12 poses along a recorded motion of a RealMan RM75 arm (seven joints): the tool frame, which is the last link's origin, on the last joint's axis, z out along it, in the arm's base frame.
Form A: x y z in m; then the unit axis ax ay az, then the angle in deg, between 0 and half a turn.
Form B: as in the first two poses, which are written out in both.
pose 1, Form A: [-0.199 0.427 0.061 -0.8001 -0.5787 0.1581 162.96]
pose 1, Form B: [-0.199 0.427 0.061 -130.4 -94.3 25.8]
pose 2, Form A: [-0.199 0.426 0.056 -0.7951 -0.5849 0.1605 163.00]
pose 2, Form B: [-0.199 0.426 0.056 -129.6 -95.3 26.2]
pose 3, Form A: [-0.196 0.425 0.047 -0.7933 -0.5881 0.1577 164.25]
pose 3, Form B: [-0.196 0.425 0.047 -130.3 -96.6 25.9]
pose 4, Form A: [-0.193 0.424 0.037 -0.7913 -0.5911 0.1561 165.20]
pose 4, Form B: [-0.193 0.424 0.037 -130.7 -97.7 25.8]
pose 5, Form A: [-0.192 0.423 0.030 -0.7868 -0.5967 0.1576 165.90]
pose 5, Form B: [-0.192 0.423 0.030 -130.5 -99.0 26.1]
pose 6, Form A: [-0.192 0.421 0.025 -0.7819 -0.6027 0.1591 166.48]
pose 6, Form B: [-0.192 0.421 0.025 -130.2 -100.3 26.5]
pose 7, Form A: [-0.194 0.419 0.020 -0.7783 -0.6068 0.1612 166.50]
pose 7, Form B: [-0.194 0.419 0.020 -129.6 -101.0 26.8]
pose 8, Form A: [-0.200 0.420 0.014 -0.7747 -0.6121 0.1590 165.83]
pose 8, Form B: [-0.200 0.420 0.014 -128.5 -101.5 26.4]
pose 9, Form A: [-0.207 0.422 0.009 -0.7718 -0.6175 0.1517 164.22]
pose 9, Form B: [-0.207 0.422 0.009 -126.7 -101.4 24.9]
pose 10, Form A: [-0.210 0.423 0.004 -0.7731 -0.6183 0.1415 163.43]
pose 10, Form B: [-0.210 0.423 0.004 -126.3 -101.0 23.1]
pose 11, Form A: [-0.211 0.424 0.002 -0.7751 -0.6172 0.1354 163.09]
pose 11, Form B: [-0.211 0.424 0.002 -126.4 -100.7 22.1]
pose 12, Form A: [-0.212 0.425 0.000 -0.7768 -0.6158 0.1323 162.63]
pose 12, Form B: [-0.212 0.425 0.000 -126.3 -100.1 21.5]
